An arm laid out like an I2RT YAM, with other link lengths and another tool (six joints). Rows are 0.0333 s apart.
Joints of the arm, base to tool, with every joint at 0 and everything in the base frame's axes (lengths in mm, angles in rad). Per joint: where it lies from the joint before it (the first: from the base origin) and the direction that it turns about. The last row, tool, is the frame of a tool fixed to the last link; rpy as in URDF.
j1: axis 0 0 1 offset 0.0 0.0 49.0
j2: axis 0 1 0 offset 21.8 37.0 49.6
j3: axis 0 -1 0 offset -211.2 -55.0 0.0
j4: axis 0 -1 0 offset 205.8 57.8 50.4
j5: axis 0 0 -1 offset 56.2 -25.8 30.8
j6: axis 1 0 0 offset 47.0 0.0 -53.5
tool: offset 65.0 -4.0 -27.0 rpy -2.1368 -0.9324 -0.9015
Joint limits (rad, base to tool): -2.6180..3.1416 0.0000..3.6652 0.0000..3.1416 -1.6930..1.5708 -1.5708..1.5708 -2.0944..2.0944
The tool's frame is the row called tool.
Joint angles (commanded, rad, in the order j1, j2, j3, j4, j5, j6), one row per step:
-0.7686 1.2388 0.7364 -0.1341 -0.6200 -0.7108
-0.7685 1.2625 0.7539 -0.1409 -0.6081 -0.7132
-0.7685 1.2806 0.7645 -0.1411 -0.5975 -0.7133
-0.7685 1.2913 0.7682 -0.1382 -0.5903 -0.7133
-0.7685 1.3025 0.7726 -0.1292 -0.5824 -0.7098
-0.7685 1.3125 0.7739 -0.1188 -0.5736 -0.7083
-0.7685 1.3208 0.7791 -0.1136 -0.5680 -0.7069
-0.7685 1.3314 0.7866 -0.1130 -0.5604 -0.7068
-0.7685 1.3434 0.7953 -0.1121 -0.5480 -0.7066
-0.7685 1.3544 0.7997 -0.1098 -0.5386 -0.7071
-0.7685 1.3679 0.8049 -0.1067 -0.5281 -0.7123
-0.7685 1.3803 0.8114 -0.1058 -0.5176 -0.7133
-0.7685 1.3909 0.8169 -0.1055 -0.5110 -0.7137
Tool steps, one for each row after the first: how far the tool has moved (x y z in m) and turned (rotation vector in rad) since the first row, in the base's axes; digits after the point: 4 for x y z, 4 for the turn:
0.0015 -0.0031 -0.0014 0.0018 0.0144 -0.0082
0.0026 -0.0058 -0.0028 0.0025 0.0244 -0.0166
0.0031 -0.0073 -0.0043 0.0022 0.0304 -0.0223
0.0043 -0.0095 -0.0050 0.0003 0.0320 -0.0304
0.0051 -0.0116 -0.0063 -0.0034 0.0343 -0.0382
0.0061 -0.0133 -0.0064 -0.0061 0.0350 -0.0434
0.0069 -0.0152 -0.0070 -0.0076 0.0400 -0.0495
0.0077 -0.0178 -0.0076 -0.0112 0.0470 -0.0594
0.0081 -0.0196 -0.0091 -0.0128 0.0541 -0.0666
0.0087 -0.0219 -0.0109 -0.0184 0.0628 -0.0721
0.0092 -0.0240 -0.0124 -0.0205 0.0710 -0.0798
0.0097 -0.0254 -0.0136 -0.0205 0.0774 -0.0847

